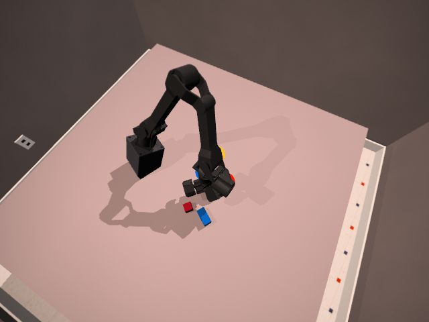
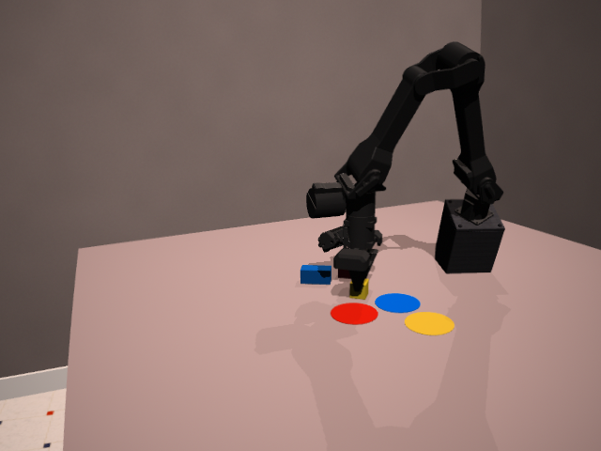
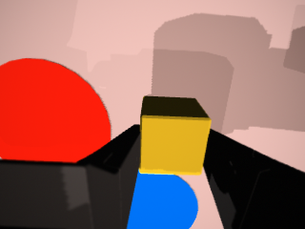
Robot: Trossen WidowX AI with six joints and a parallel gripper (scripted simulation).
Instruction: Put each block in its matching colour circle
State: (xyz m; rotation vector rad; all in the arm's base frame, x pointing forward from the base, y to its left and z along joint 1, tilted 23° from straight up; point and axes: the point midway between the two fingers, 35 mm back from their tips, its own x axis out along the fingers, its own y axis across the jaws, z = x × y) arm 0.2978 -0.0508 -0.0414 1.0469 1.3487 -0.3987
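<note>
My hand is 20 mm past the yellow circle, 170 mm to the right of it and 50 mm above it. Also, from my hand: blue circle (40 mm behind, 70 mm to the left, 50 mm below); then yellow block (40 mm below); then red circle (60 mm ahead, 60 mm to the left, 50 mm below).
</note>
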